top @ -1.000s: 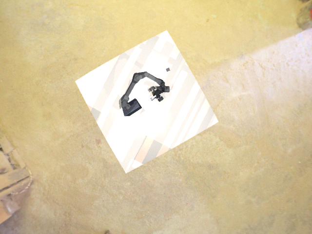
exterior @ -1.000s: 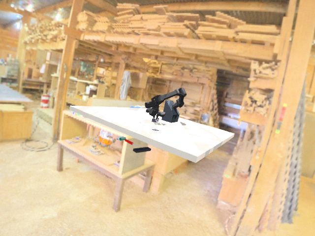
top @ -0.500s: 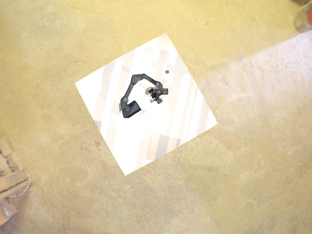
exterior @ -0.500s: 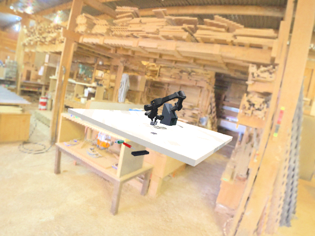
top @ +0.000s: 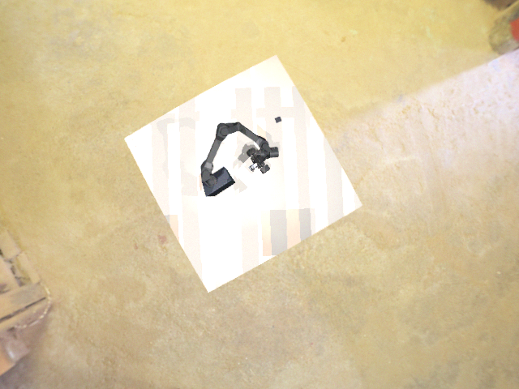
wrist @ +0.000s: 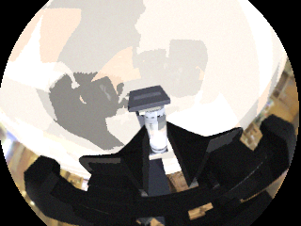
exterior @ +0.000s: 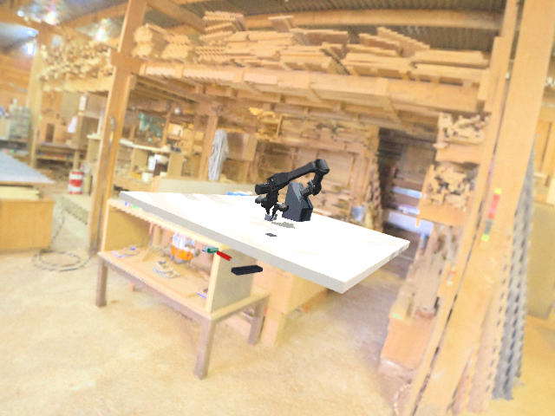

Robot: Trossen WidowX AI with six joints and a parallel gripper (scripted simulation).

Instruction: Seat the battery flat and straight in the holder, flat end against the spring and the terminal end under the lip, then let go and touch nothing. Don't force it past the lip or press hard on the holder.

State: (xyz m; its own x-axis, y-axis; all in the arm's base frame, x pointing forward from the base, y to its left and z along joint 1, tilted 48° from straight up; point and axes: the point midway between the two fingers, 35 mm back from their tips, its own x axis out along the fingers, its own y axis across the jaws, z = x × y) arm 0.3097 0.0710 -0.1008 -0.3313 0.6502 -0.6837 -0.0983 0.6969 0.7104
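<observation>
My gripper tip is 10 mm below the battery.
</observation>
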